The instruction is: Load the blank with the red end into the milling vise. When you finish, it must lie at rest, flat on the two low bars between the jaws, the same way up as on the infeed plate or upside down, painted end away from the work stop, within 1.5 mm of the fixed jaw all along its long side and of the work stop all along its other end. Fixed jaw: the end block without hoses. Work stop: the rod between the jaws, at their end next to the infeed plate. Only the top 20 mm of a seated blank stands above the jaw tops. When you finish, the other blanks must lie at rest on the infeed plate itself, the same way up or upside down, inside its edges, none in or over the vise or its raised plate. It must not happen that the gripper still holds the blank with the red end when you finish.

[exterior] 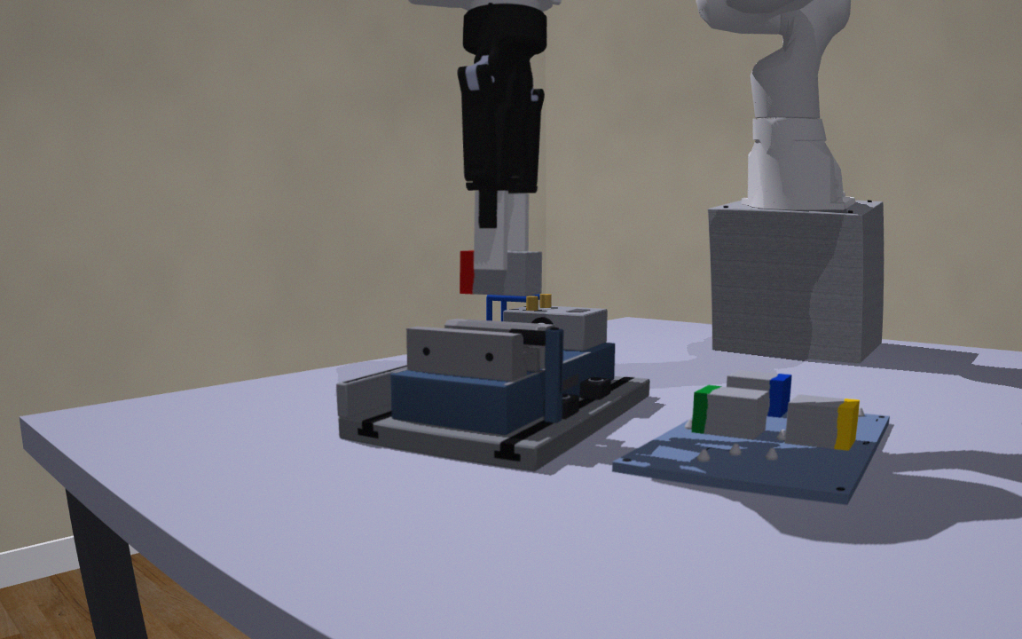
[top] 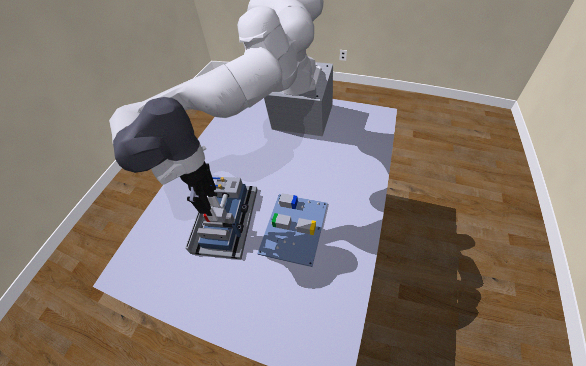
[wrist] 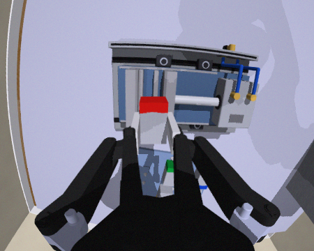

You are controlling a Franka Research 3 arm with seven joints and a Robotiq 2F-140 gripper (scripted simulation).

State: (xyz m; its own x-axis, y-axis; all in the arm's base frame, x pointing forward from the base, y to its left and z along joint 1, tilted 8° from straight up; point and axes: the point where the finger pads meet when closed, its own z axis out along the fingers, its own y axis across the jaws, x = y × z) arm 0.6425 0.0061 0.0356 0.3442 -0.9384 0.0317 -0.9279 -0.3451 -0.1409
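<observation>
Right now my hand is 10 cm above the fixed jaw and 4 cm short of it. Round my hand: hosed end block (14 cm behind, 10 cm below, 7 cm to the right); then blue work stop rod (12 cm below, 5 cm to the left, 1 cm behind); then red-ended blank (4 cm below).
</observation>
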